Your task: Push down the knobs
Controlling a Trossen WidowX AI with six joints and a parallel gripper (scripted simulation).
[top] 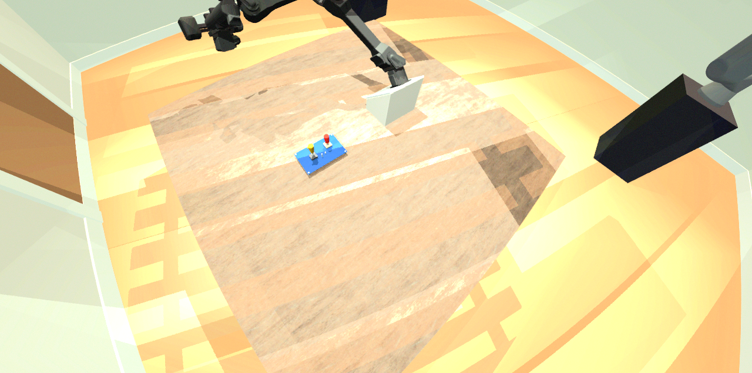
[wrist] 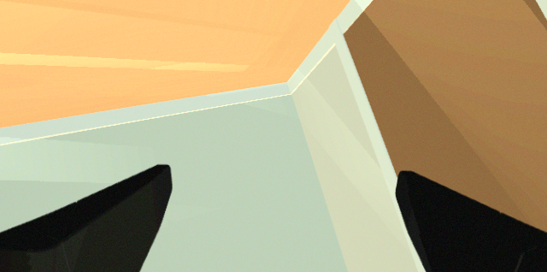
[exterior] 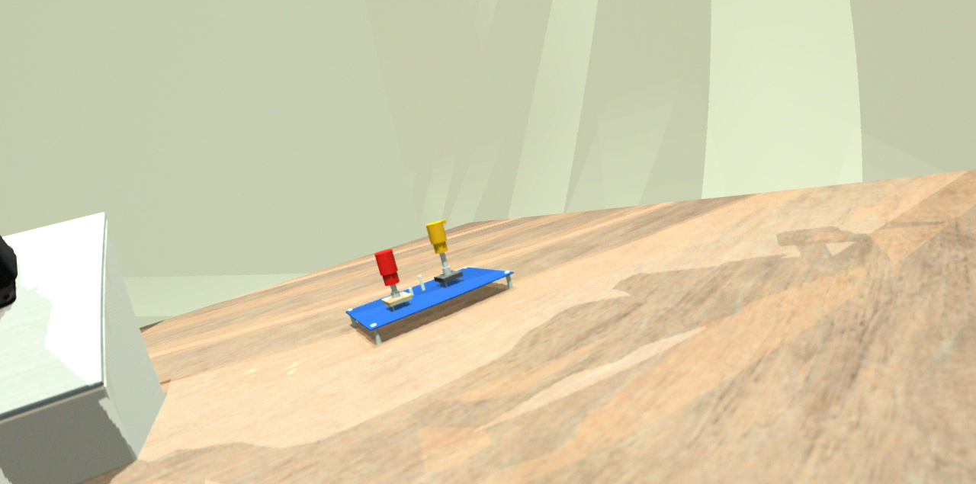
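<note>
Right now the red knob is 460 mm to the left of my gripper tip, 250 mm below it and 120 mm behind it. From my gripper tip the other things lie so: yellow knob 470 mm to the left, 230 mm below, 50 mm behind.
</note>
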